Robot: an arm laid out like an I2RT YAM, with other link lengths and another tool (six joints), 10 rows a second.
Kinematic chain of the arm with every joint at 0, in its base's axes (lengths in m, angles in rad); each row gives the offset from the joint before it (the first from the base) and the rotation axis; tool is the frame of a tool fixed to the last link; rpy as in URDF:
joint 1: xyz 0 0 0.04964 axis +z
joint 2: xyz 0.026 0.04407 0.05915 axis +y
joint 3: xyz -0.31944 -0.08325 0 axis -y
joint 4: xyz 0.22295 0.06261 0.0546 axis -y
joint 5: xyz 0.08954 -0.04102 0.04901 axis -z
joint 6: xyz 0.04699 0 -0.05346 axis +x
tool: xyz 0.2 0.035 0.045 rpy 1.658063 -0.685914 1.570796
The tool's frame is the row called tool.
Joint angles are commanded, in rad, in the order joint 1, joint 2, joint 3, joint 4, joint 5, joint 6. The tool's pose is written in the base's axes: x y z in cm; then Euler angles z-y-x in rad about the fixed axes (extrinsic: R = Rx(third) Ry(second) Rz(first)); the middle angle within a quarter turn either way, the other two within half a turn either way. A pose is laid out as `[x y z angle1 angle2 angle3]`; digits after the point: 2 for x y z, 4 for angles.
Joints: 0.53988 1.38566 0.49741 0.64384 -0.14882 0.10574
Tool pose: [38.70 28.88 24.72 -1.9937 0.7644 -1.9927]
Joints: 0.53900 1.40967 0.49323 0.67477 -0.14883 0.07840
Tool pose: [38.94 29.12 24.36 -2.0213 0.7672 -1.9926]
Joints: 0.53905 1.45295 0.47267 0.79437 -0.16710 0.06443
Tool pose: [39.05 29.77 25.26 -2.1027 0.7683 -1.9146]
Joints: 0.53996 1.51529 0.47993 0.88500 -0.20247 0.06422
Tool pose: [39.35 30.98 25.74 -2.1539 0.7428 -1.8563]
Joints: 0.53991 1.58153 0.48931 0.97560 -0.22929 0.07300
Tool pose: [39.86 31.97 26.06 -2.1902 0.7237 -1.8053]
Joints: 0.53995 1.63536 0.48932 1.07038 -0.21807 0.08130
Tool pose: [40.72 32.14 26.56 -2.2263 0.7415 -1.7550]
